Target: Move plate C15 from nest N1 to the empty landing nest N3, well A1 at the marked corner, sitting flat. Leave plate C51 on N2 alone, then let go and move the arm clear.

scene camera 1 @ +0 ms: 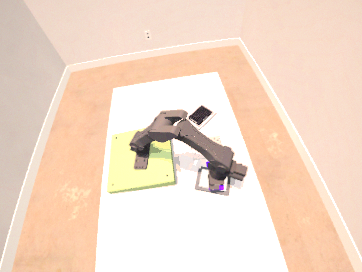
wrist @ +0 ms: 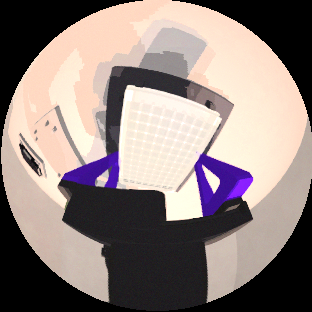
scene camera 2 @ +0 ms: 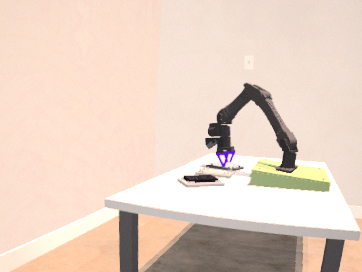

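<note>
Wrist view: my gripper [wrist: 156,154], gripping a white gridded plate [wrist: 161,135].
</note>
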